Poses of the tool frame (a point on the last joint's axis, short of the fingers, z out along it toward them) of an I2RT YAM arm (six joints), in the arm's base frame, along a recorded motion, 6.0 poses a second.
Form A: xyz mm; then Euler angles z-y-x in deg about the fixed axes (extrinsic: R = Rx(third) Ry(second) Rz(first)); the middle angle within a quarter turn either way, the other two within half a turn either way.
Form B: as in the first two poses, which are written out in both.
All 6 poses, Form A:
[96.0, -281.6, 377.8, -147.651, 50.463, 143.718]
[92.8, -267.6, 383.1, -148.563, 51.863, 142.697]
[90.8, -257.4, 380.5, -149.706, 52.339, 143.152]
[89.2, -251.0, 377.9, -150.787, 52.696, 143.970]
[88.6, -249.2, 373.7, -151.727, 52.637, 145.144]
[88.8, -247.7, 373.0, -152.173, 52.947, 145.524]
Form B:
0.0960, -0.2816, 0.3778; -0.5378, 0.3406, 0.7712; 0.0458, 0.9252, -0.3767; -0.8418, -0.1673, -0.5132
0.0928, -0.2676, 0.3831; -0.5269, 0.3221, 0.7865; 0.0082, 0.9273, -0.3743; -0.8499, -0.1908, -0.4912
0.0908, -0.2574, 0.3805; -0.5276, 0.3082, 0.7916; -0.0062, 0.9304, -0.3664; -0.8495, -0.1982, -0.4889
0.0892, -0.2510, 0.3779; -0.5290, 0.2958, 0.7954; -0.0137, 0.9342, -0.3565; -0.8485, -0.1994, -0.4901
0.0886, -0.2492, 0.3737; -0.5345, 0.2875, 0.7948; -0.0114, 0.9379, -0.3468; -0.8451, -0.1944, -0.4980
0.0888, -0.2477, 0.3730; -0.5329, 0.2813, 0.7981; -0.0147, 0.9399, -0.3411; -0.8461, -0.1935, -0.4967

